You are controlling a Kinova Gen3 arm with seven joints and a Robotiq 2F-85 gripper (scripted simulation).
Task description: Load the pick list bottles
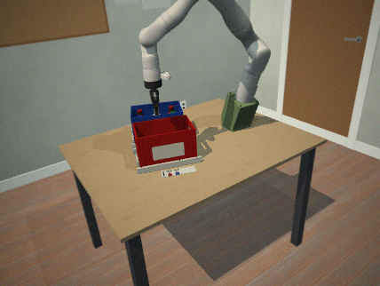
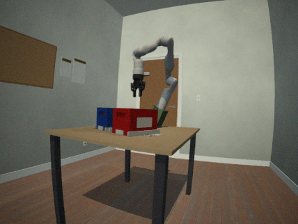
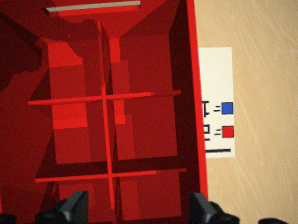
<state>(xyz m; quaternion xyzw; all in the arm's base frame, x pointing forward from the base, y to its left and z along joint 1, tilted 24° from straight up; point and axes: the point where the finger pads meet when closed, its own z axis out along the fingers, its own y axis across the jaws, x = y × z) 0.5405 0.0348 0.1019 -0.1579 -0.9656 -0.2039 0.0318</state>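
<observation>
Now: the white-label bottle 11 cm behind my hand, 30 cm to the right of it and 18 cm below it. Also, from my hand: red crate 4 cm behind, 3 cm to the right, 19 cm below; blue-label bottle 25 cm to the right, 18 cm below; pick list 3 cm behind, 12 cm to the left, 27 cm below.
</observation>
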